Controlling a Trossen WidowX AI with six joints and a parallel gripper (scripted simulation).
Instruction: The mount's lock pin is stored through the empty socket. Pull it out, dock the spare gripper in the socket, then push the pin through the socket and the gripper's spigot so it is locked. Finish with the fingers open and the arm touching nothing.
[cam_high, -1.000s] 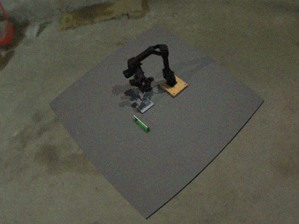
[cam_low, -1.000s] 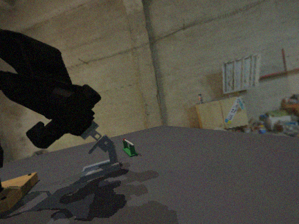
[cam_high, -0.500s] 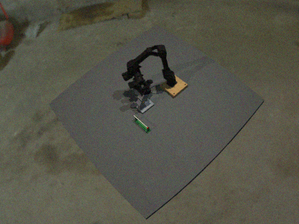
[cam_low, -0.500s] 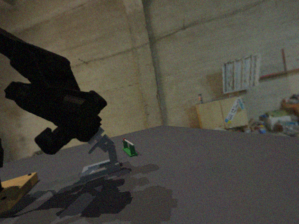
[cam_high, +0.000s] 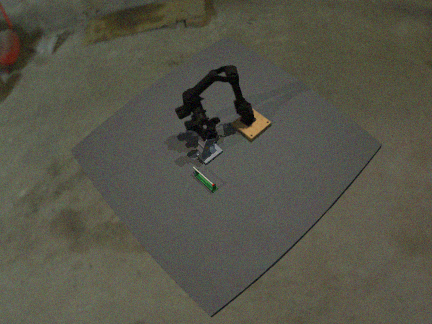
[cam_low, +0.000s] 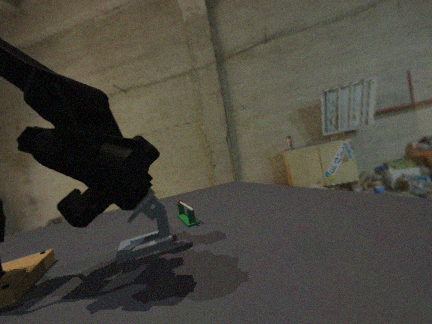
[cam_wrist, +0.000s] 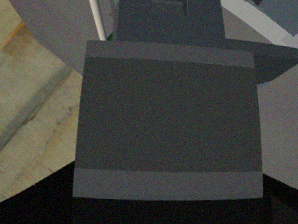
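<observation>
The spare gripper is 2 cm to the right of my gripper tip, 1 cm below it and 1 cm ahead of it. Also, from my gripper tip: mount: 8 cm below, 2 cm to the right, 2 cm ahead.
</observation>
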